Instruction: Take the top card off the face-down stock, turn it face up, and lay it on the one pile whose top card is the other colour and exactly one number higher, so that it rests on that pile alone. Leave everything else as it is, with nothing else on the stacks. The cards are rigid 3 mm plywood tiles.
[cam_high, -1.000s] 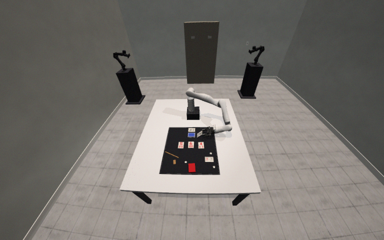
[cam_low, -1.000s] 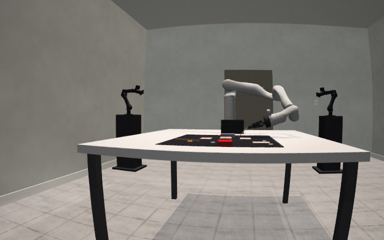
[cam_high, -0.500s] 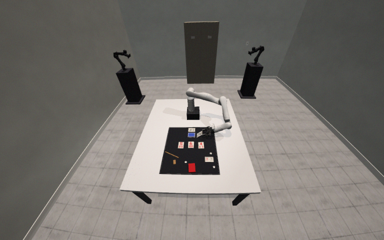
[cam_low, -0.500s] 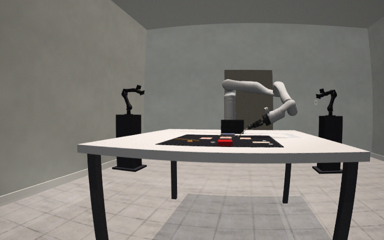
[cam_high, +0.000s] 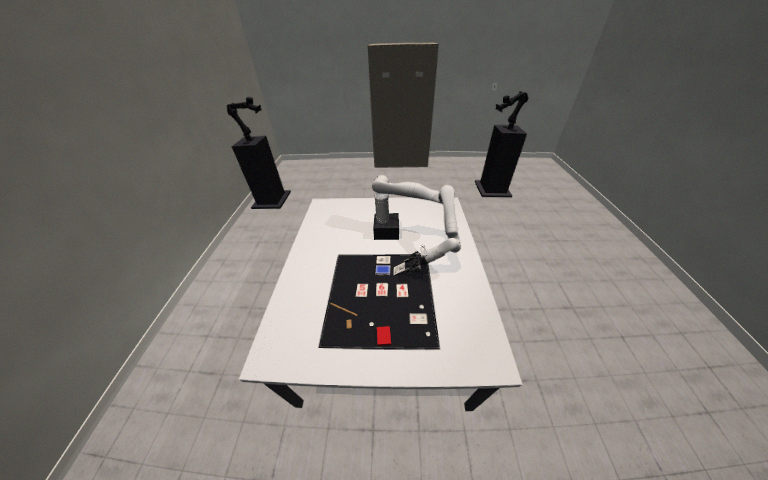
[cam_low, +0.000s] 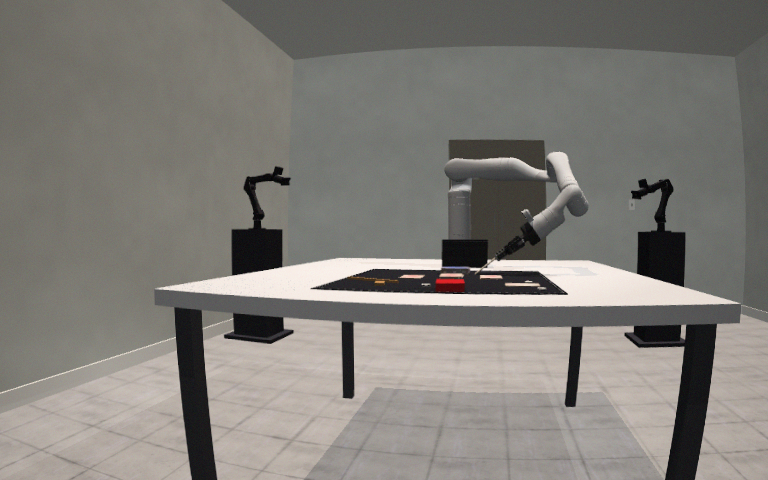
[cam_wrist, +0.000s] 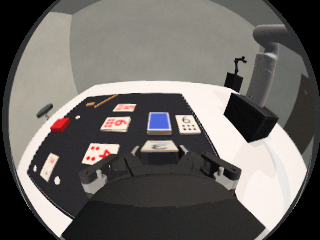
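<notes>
My hand is 4 cm to the left of the blue-backed card and 3 cm above it. The rest, counted from my hand: black mat (17 cm ahead, 15 cm to the right, 7 cm below); then black 6 card (15 cm to the right, 9 cm behind, 5 cm below); then red block (43 cm ahead, 12 cm to the right, 5 cm below).
</notes>
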